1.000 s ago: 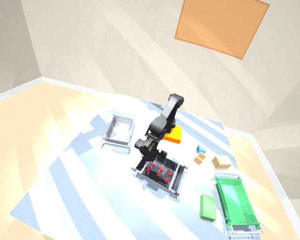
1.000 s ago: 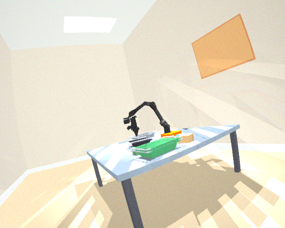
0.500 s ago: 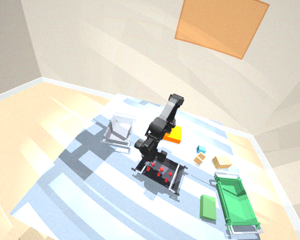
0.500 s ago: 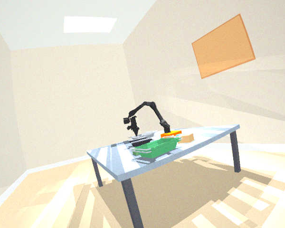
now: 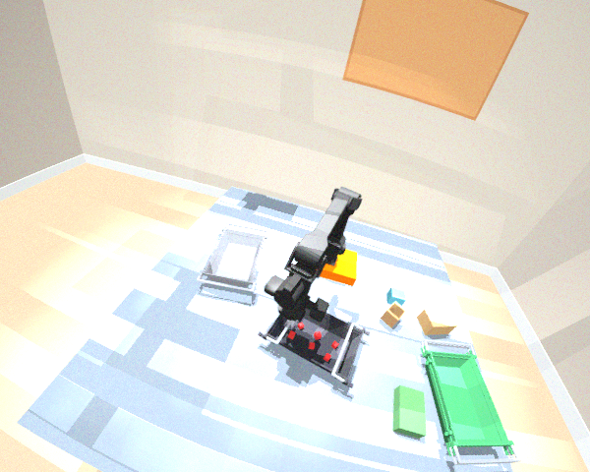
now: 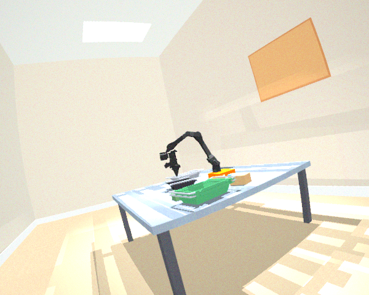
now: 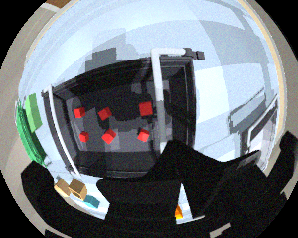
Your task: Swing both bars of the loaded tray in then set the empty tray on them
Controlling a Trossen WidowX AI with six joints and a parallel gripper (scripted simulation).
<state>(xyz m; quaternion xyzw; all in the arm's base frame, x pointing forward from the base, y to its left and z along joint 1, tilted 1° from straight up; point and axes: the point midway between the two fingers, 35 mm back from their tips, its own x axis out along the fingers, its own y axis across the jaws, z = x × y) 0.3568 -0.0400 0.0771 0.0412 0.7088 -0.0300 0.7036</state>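
My gripper tip is now 170 mm past the clear tray, 300 mm to the left of it and 50 mm above it. From my gripper tip the other things lie so: green block (110 mm ahead, 430 mm to the left, 70 mm below); then tan wedge (260 mm behind, 530 mm to the left, 60 mm below); then cyan block (320 mm behind, 360 mm to the left, 70 mm below).
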